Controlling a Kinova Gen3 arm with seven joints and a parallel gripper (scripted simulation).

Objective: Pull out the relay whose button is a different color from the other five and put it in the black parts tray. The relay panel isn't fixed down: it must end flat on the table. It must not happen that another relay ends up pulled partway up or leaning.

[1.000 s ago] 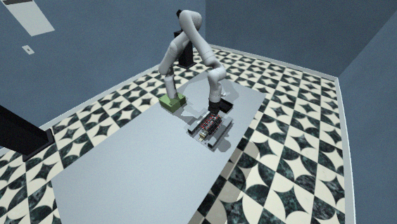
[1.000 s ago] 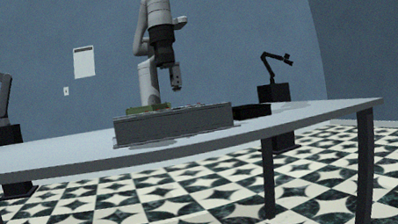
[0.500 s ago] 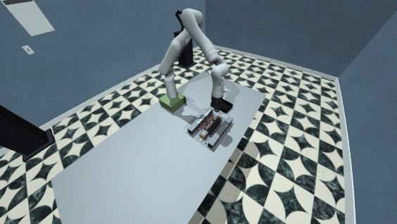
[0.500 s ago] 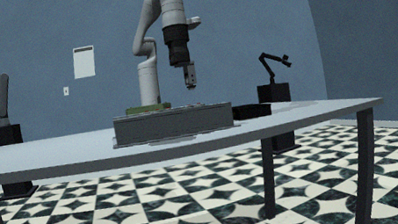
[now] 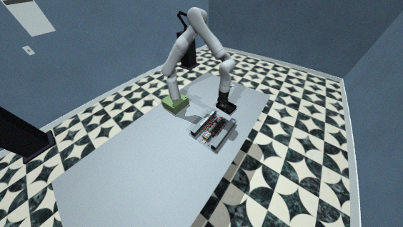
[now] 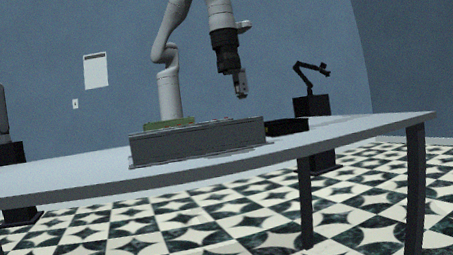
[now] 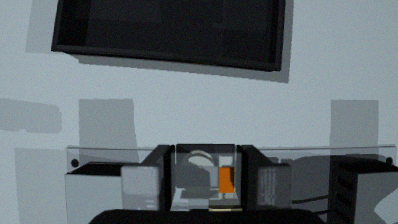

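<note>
Now: hand 130 mm above the black parts tray, 120 mm to the right of it and 20 mm past it. The rest, counted from my hand: K54 relay 10 mm below; K52 relay 90 mm below, 70 mm to the right, 20 mm ahead; K53 relay 100 mm to the right, 90 mm below, 20 mm ahead.
</note>
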